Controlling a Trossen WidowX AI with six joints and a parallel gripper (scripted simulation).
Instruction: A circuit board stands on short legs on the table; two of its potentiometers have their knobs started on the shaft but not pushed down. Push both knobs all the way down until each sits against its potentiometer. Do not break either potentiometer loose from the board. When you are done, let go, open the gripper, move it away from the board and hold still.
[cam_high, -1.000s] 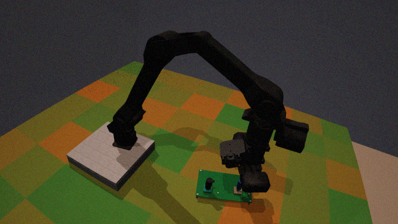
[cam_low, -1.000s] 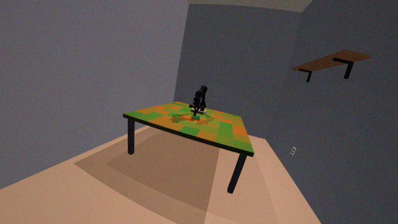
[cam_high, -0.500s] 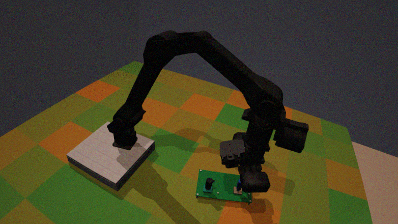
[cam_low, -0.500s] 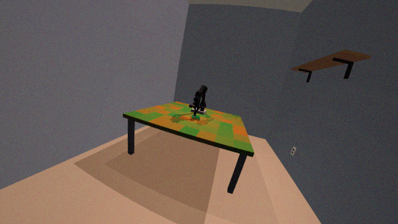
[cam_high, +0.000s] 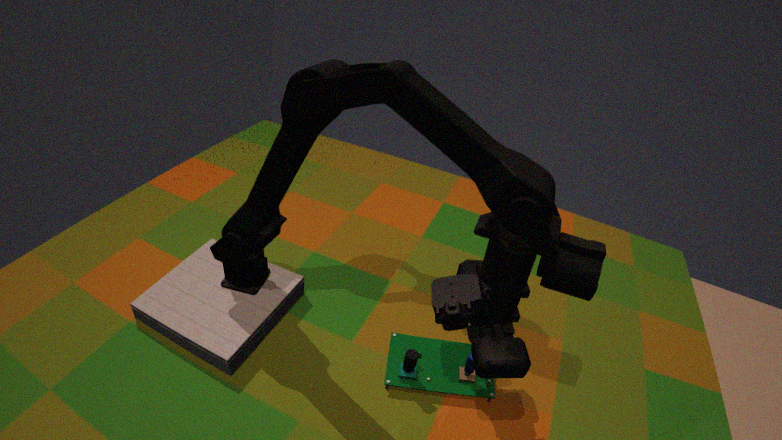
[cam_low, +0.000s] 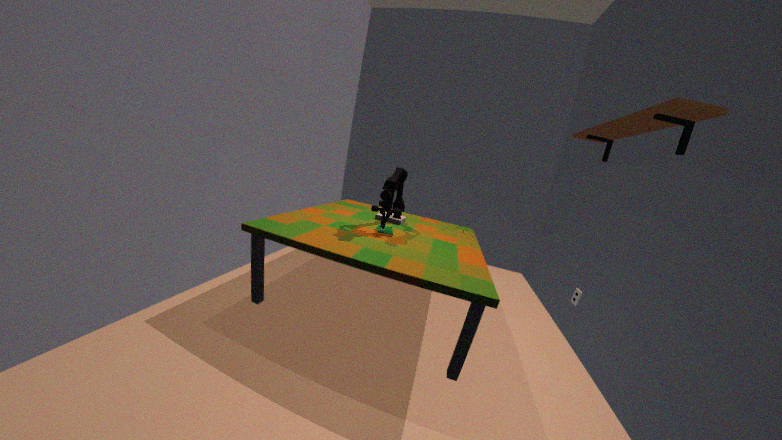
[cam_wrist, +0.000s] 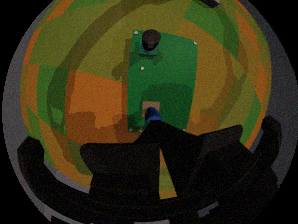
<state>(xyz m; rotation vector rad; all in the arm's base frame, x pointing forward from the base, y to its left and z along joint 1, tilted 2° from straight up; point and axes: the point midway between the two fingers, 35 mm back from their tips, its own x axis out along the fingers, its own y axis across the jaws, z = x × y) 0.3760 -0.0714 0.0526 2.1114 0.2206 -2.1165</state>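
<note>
Right now the blue knob is 10 mm below my gripper tip. Round my gripper tip: black knob: 90 mm behind, 20 mm to the right, 20 mm below.
</note>
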